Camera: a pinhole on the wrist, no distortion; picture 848 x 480 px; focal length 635.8 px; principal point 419.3 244.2 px. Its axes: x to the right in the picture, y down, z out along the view. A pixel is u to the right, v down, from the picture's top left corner.
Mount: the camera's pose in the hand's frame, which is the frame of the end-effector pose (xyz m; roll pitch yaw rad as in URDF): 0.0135 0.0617 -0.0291 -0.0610 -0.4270 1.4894
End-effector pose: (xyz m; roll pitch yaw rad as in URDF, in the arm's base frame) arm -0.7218 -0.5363 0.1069 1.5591 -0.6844 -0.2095
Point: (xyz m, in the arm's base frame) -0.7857 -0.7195 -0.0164
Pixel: 307.3 437.7
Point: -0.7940 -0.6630 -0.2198
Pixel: outside the picture
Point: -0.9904 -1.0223 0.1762
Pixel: 820.8 339.4
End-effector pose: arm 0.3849 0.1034 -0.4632 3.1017 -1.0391 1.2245
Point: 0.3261 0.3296 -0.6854
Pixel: 301.1 361.5
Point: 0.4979 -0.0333 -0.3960
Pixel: behind the camera
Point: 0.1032 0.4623 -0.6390
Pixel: 28.1 211.8
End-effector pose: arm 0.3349 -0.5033 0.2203 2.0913 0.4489 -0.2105
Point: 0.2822 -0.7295 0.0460
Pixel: 534.7 71.9
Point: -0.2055 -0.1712 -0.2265
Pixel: outside the picture
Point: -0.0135 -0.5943 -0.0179
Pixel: 230.9 454.1
